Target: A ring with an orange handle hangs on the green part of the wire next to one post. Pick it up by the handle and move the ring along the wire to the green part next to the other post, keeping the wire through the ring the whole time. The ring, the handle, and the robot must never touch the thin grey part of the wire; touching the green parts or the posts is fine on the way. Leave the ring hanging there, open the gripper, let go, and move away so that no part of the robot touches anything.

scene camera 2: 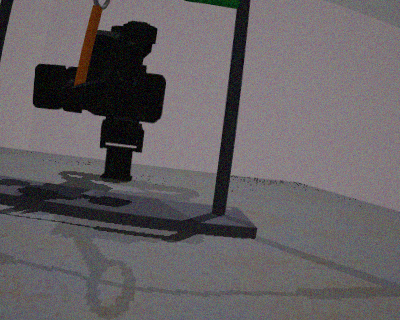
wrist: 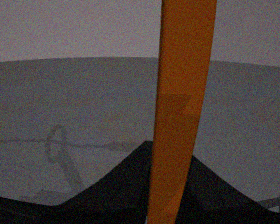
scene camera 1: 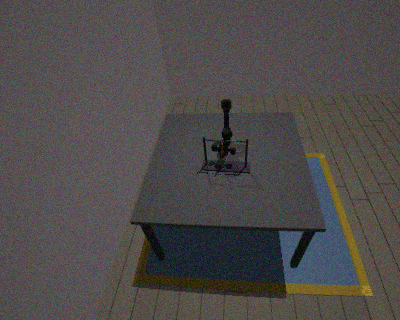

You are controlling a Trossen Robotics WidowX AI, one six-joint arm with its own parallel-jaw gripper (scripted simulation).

My gripper holds a grey ring.
My gripper shows as well in the wrist view.
